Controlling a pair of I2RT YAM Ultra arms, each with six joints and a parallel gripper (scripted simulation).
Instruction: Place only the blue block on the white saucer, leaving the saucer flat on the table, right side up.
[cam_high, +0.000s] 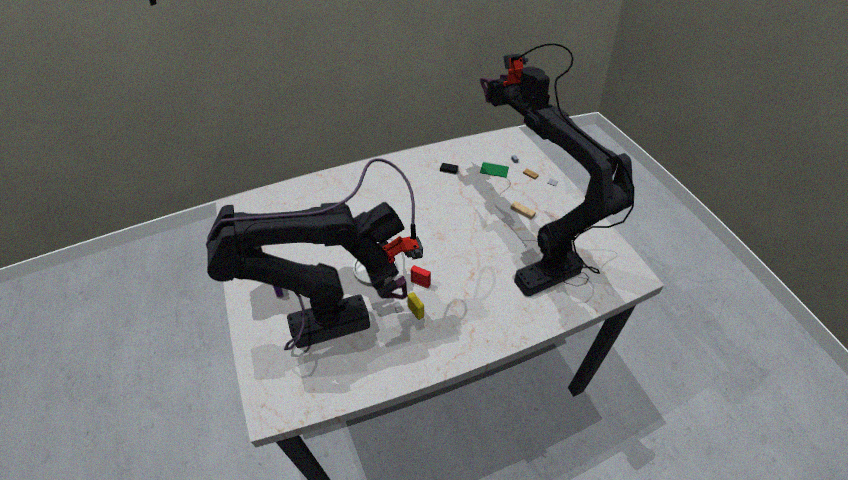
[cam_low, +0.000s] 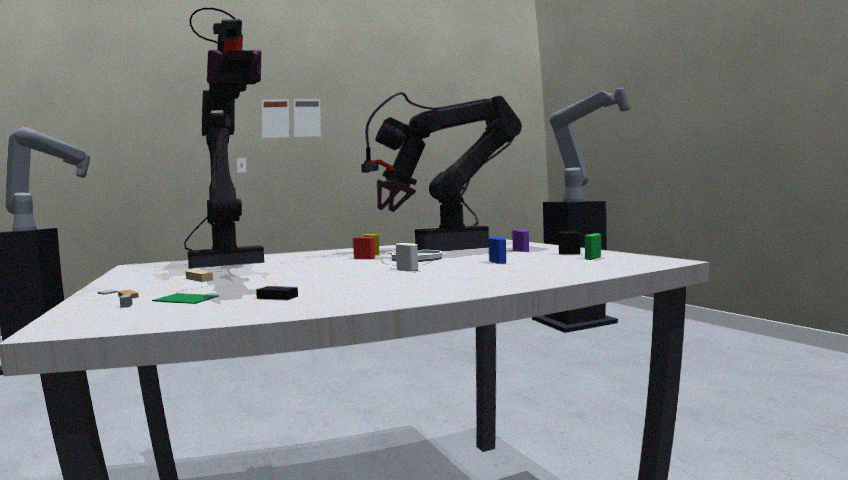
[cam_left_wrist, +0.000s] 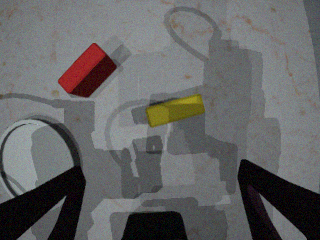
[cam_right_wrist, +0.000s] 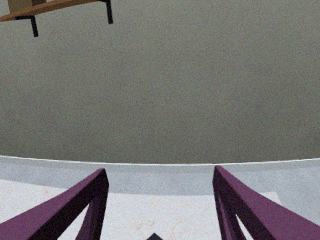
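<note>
My left gripper is now 330 mm short of the blue block, 160 mm to the right of it and 100 mm above it. The rest, counted from my left hand: white saucer 160 mm ahead, 30 mm to the left, 110 mm below; red block 80 mm ahead, 80 mm to the right, 100 mm below; yellow block 10 mm behind, 40 mm to the right, 100 mm below.
</note>
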